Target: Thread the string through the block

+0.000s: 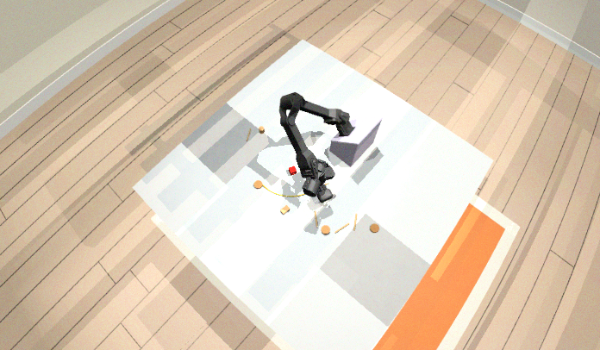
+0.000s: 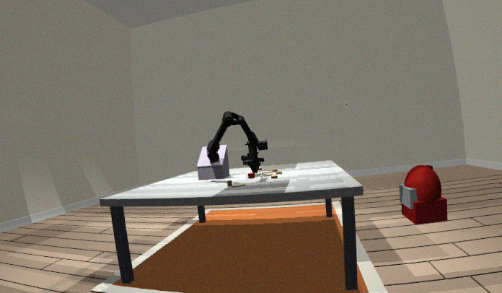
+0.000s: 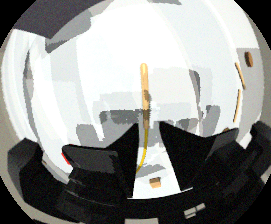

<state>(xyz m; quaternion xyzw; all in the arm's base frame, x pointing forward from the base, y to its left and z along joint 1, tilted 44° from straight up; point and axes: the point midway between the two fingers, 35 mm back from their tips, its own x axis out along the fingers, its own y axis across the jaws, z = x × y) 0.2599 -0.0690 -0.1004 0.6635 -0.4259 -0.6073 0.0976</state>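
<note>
Now: the tan wooden block 16 cm ahead of my gripper tip and 6 cm to the right of it. Round my gripper tip: red cube: 1 cm behind, 14 cm to the right, 1 cm above; then round wooden button: 14 cm ahead, 23 cm to the right; then thin wooden stick: 2 cm behind, 1 cm to the left, 1 cm below.
</note>
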